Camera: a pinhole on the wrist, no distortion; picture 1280 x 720 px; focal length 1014.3 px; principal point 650.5 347.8 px. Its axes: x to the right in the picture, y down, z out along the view. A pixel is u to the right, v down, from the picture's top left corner.
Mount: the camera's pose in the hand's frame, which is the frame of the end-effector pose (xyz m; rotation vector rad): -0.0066 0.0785 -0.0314 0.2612 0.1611 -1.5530
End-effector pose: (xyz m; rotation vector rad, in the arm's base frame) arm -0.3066 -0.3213 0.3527 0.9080 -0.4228 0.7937
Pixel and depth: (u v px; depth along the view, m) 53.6 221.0 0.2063
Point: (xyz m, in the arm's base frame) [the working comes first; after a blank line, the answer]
In the camera's frame: -0.1214 -0.0258 0.2063

-0.4448 -0.4532 0.5095
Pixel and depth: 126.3 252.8 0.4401
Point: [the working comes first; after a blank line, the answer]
In the camera's frame: -0.2274 -0.0412 0.4401

-0.4965 -0.6603 0.6529
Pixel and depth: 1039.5 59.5 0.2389
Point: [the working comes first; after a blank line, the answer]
In the camera's frame: 0.0916 -0.0679 0.2389

-0.3081 -0.5259 0.3538
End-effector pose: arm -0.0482 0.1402 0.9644 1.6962 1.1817 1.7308
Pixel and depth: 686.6 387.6 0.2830
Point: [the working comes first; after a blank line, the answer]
In the camera's frame: 0.0101 0.0111 0.2830

0.1808 0.1964 0.9234
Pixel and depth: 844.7 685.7 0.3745
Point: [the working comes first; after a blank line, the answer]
In the camera's frame: 0.0717 0.1248 0.3745

0.2192 0.3495 0.9093
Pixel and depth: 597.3 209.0 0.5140
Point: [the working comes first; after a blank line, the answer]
In the camera's frame: -0.0270 -0.0703 0.5140

0.4059 0.1931 0.8201
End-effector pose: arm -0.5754 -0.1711 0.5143 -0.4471 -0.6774 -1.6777
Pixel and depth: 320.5 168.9 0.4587
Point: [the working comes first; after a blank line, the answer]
In the camera's frame: -0.1492 -0.0809 0.4587

-0.4831 0.1949 0.7953
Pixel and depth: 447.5 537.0 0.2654
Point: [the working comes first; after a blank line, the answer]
In the camera's frame: -0.0531 0.0495 0.2654

-0.5402 -0.0401 0.7238
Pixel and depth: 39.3 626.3 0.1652
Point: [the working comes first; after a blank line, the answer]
In the camera's frame: -0.0995 0.0454 0.1652

-0.4650 -0.1045 0.6747
